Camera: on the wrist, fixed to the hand. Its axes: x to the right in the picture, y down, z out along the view.
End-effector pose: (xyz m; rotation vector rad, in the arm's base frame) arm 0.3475 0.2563 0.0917 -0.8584 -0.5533 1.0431
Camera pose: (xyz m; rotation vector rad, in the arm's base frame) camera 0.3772 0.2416 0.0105 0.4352 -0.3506 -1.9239
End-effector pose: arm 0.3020 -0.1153 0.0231 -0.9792 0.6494 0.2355
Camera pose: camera 0.2491 -0.1493 -0.0381 -0.7756 -0.7015 -2.8626
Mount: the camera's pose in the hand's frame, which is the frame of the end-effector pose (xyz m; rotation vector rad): -0.0012 0.0483 -0.0732 -0.2266 -0.7960 2.9926
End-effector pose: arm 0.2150 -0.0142 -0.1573 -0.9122 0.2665 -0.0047
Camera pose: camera 0.1917 -0.0415 -0.2373 0.1555 0.6138 3.0377
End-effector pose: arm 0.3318 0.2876 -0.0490 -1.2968 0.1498 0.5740
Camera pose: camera 0.3229 0.2261 -0.1109 -0.1826 -0.9761 -2.4070
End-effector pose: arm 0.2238 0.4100 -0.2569 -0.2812 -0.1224 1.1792
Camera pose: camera 0.1978 0.4147 -0.3405 -0.0577 0.2954 -1.9707
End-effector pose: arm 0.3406 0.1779 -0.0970 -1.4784 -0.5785 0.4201
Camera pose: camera 0.3875 0.1215 -0.1451 0.7024 -1.1836 -2.1699
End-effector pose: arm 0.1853 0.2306 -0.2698 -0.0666 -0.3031 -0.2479
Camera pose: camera 0.2173 0.2701 -0.3412 -0.7373 -0.6318 2.7857
